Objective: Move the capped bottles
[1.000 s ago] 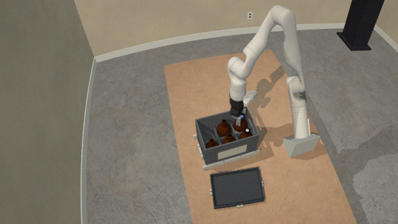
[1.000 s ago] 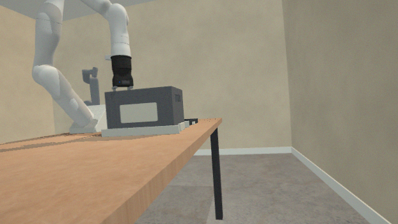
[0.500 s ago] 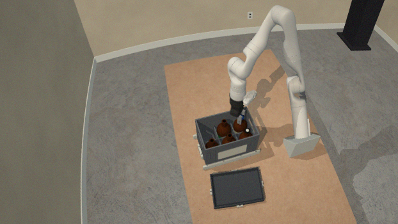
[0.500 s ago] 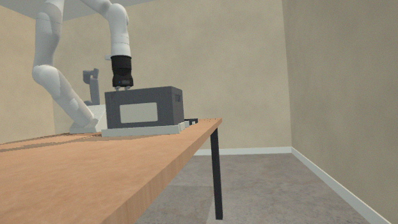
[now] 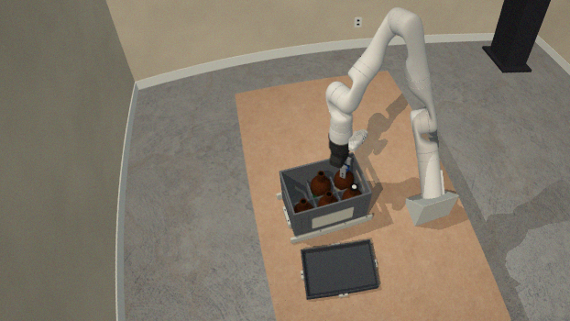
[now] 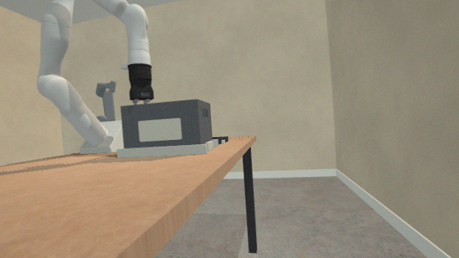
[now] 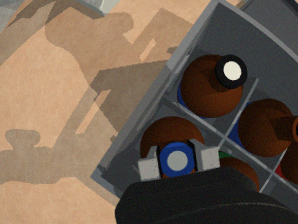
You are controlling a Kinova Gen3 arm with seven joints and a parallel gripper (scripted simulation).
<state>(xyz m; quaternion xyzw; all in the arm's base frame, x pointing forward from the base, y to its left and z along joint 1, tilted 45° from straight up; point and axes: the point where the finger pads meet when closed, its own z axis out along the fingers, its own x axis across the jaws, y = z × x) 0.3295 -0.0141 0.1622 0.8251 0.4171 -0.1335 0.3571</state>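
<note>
Right now my hand is 80 mm short of the crate, 60 mm to the right of it and 60 mm above it. Round my hand: dark tray (70 mm ahead, 320 mm to the left, 130 mm below).
</note>
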